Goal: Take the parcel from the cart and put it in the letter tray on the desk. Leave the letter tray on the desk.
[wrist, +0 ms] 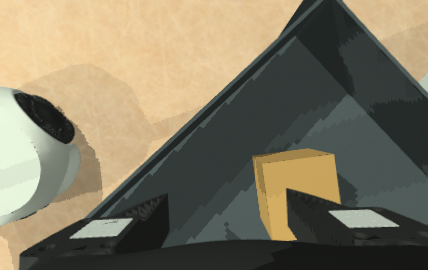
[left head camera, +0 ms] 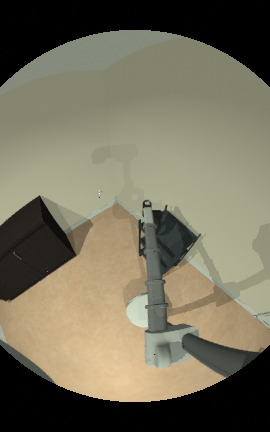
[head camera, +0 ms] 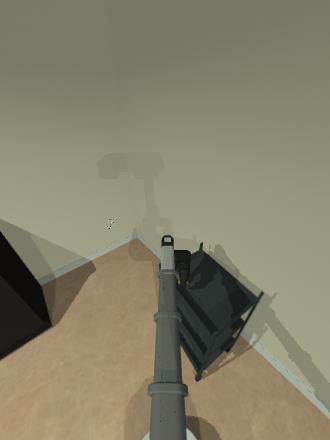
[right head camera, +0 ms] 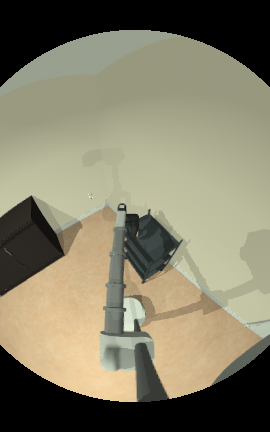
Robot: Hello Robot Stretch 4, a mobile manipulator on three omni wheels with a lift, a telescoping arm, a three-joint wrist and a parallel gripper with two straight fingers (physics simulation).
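Pixels of known places: gripper, fingertip midpoint: [wrist: 227, 209]; robot's base, link origin: [left head camera: 144, 309] [right head camera: 126, 312].
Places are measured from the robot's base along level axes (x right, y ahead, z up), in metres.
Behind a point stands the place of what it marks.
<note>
The parcel, a yellow-orange box [wrist: 305, 175] {y 0.732, x 0.075, z 0.685 m}, stands in the dark grey top tray of the cart [head camera: 225, 290] {y 0.661, x 0.338, z 0.635 m} [left head camera: 175, 237] {y 0.630, x 0.286, z 0.635 m} [right head camera: 157, 240] {y 0.649, x 0.299, z 0.635 m} [wrist: 250, 115] {y 0.709, x 0.026, z 0.635 m}. My gripper [wrist: 227, 209] {y 0.675, x 0.087, z 0.691 m} is open, with its two fingers wide apart. In the wrist view the parcel is right of centre, and the right finger covers part of its lower front. The space between the fingertips shows mostly cart tray; whether the finger touches the parcel I cannot tell. In the head views the arm and wrist hide most of the gripper and parcel. The desk and the letter tray do not show.
The cart stands close to the right wall, near the room corner. A dark cabinet [head camera: 20, 310] {y 0.657, x -1.017, z 0.397 m} [left head camera: 37, 250] {y 0.478, x -1.218, z 0.565 m} [right head camera: 30, 245] {y 0.525, x -1.166, z 0.562 m} stands at the left. A white rounded body with a dark inset [wrist: 20, 155] {y 0.147, x 0.014, z 0.186 m} is beside the cart in the wrist view.
</note>
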